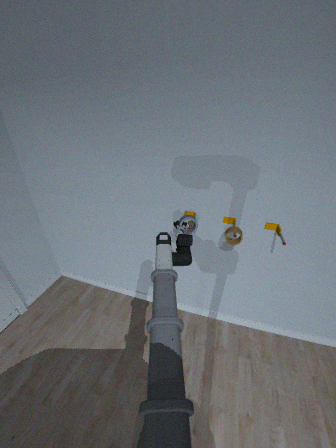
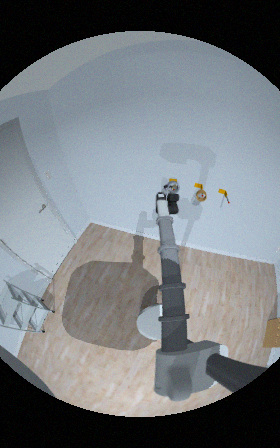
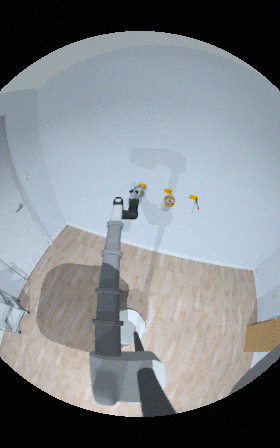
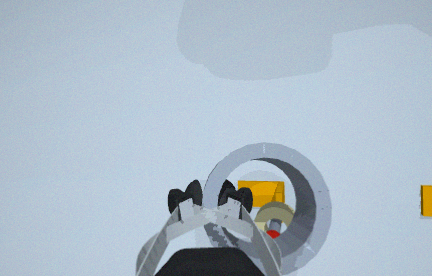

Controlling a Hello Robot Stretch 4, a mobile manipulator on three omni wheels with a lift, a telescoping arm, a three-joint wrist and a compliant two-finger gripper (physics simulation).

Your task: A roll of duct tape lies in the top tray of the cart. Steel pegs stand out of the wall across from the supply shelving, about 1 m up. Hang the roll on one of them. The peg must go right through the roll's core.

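Where they show: gripper, fingertip midpoint: (image 1: 180, 222) (image 2: 167, 184) (image 3: 133, 189) (image 4: 210, 195); robot's base, link origin: (image 2: 155, 320) (image 3: 125, 325).
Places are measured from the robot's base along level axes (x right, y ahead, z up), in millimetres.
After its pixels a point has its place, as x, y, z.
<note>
The grey duct tape roll (image 4: 320, 205) {178, 926, 1028} (image 1: 195, 224) {174, 931, 1035} (image 2: 177, 187) {174, 939, 1023} (image 3: 144, 192) {182, 933, 1028} is held upright before the wall, core facing it. My gripper (image 4: 210, 195) {94, 973, 1028} (image 1: 179, 226) {94, 973, 1028} (image 3: 134, 192) {94, 973, 1028} is shut on the left side of its ring, one finger outside and one inside the core. Through the core, right of the inner finger and low, show the leftmost steel peg's red tip (image 4: 273, 234) {151, 969, 989} and a cream ring (image 4: 275, 211) {164, 1008, 999} around that peg. I cannot tell whether the tip is inside the core. The rightmost peg (image 1: 281, 236) {643, 869, 989} (image 2: 226, 198) {634, 861, 985} (image 3: 196, 204) {635, 862, 985} is bare. The cart does not show.
A tan roll (image 1: 240, 235) {426, 905, 976} hangs on the middle peg, right of my gripper. Yellow brackets (image 1: 272, 226) (image 4: 261, 193) mark the pegs. A door with a handle (image 2: 42, 207) {-1352, 985, 900} and a grey metal step frame stand at the left. A brown box (image 2: 272, 334) (image 3: 262, 336) {1662, -715, 321} is at the lower right.
</note>
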